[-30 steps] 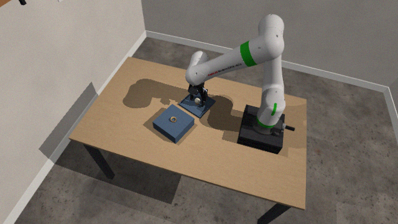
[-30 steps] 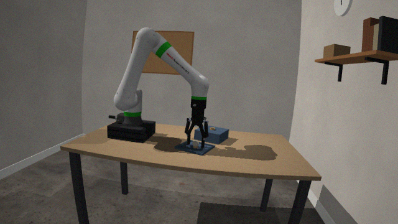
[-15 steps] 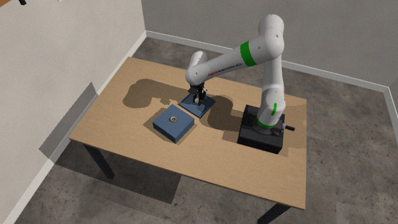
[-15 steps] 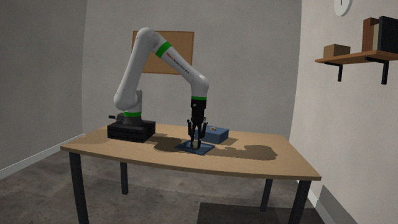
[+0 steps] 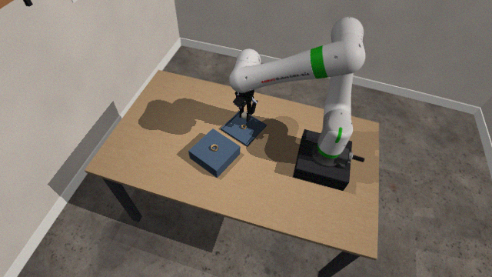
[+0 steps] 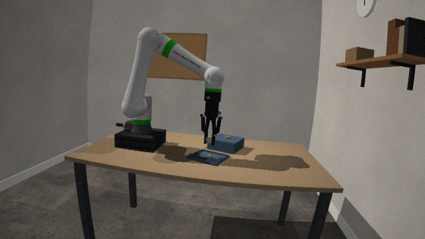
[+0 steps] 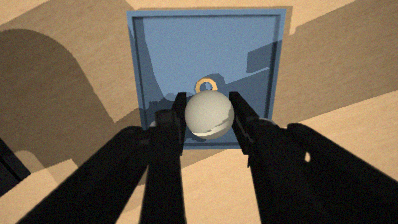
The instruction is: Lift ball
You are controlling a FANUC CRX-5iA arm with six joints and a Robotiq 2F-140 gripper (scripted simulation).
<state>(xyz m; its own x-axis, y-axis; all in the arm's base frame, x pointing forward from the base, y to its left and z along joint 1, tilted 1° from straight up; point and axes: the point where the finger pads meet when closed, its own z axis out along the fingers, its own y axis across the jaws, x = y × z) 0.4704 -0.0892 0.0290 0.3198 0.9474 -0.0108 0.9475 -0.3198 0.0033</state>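
My hand is 10 mm above the pale ball. From my hand the other things lie so: blue block 240 mm to the left, 80 mm ahead, 60 mm below.
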